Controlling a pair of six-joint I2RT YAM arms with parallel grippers.
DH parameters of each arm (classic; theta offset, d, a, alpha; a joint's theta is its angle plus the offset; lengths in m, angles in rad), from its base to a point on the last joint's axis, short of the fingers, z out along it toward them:
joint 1: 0 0.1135 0.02 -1.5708
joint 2: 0 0 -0.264 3.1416
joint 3: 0.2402 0 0.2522 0
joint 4: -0.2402 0 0.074 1.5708
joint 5: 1.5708 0 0 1.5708
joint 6: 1.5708 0.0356 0 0
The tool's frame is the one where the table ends.
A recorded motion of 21 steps. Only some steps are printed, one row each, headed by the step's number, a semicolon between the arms.
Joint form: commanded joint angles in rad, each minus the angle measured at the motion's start. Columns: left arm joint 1, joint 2, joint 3, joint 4, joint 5, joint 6; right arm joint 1, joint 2, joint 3, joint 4, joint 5, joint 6.
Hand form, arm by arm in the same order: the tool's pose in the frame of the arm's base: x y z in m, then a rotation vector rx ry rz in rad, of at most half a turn. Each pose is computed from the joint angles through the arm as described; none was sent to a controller.
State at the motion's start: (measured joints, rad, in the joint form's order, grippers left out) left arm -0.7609 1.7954 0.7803 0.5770 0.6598 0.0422; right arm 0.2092 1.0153 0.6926 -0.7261 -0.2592 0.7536
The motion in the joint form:
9: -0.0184 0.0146 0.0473 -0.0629 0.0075 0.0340; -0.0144 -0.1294 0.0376 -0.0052 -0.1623 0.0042
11: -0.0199 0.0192 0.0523 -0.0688 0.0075 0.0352; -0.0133 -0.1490 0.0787 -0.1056 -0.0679 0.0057
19: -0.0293 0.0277 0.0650 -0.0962 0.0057 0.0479; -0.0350 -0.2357 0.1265 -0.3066 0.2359 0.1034
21: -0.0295 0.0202 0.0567 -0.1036 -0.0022 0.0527; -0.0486 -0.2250 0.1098 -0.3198 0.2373 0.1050
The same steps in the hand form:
9: 0.2402 -0.2683 0.1535 1.2580 1.6976 -1.1100; 0.1655 0.0475 0.2567 0.5268 2.5270 0.9093
11: 0.2405 -0.2693 0.1528 1.2613 1.7018 -1.1105; 0.1579 0.0430 0.2650 0.5869 2.5445 0.7820
19: 0.2393 -0.2728 0.1509 1.2830 1.7124 -1.1082; 0.1323 0.0241 0.2769 0.8687 2.4721 0.4104
21: 0.2378 -0.2711 0.1504 1.2840 1.7203 -1.0979; 0.1327 0.0223 0.2699 0.9012 2.5000 0.3821

